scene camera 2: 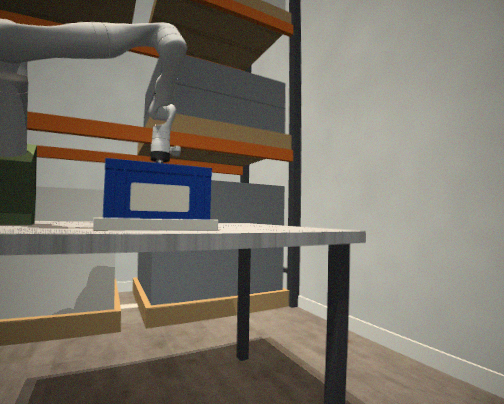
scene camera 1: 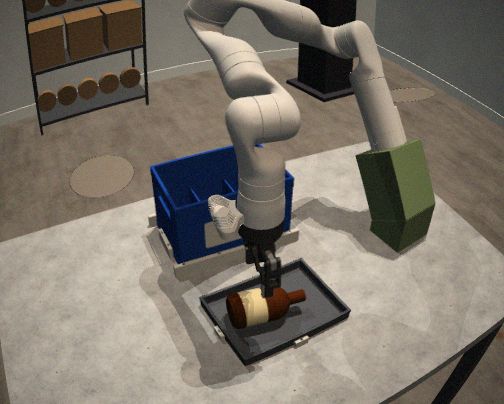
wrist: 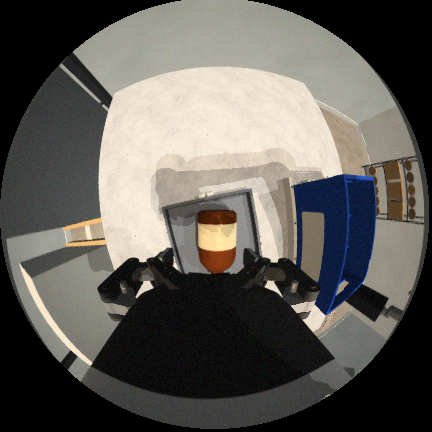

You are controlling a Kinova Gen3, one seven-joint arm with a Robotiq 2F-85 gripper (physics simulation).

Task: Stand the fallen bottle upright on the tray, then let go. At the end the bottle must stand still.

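Places are measured from the arm's base along level axes (x right, y back, z down), in millimetres.
Where they show: gripper, between the fingertips: (scene camera 1: 259,279) (wrist: 207,255); arm's base, origin of its link: (scene camera 2: 7,150) (scene camera 1: 388,146).
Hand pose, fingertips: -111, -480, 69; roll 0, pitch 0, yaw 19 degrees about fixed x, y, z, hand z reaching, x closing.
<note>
Things, the pixels of their top centre, and the offset from my fingertips, as dx, dy, dz.
- brown bottle, centre of its top: (wrist: 218,256) (scene camera 1: 268,291) +8, +30, +62
- dark grey tray, centre of its top: (scene camera 1: 275,305) (wrist: 218,255) +7, +50, +115
- blue crate, centre of its top: (scene camera 1: 219,171) (wrist: 362,244) (scene camera 2: 156,168) +291, +106, -35
The brown bottle (scene camera 1: 256,307) (wrist: 217,236) with a cream label lies on its side in the dark grey tray (scene camera 1: 322,306) (wrist: 185,235). In scene camera 1 its neck points right. My gripper (scene camera 1: 268,291) (wrist: 207,255) is open and empty, pointing down over the bottle's body near the shoulder. In the wrist view the fingers stand left and right of the bottle, and the neck is hidden behind the gripper's body. How far the fingertips are above the tray is hard to tell. In scene camera 2 the crate hides the fingers, and the bottle and tray do not show.
A blue crate (scene camera 1: 187,232) (scene camera 2: 120,200) (wrist: 360,225) with compartments stands on a pale base, close behind the tray in scene camera 1. A green block (scene camera 1: 417,185), around the arm's lower end, stands at the right. A rack (scene camera 1: 146,75) is in the background.
</note>
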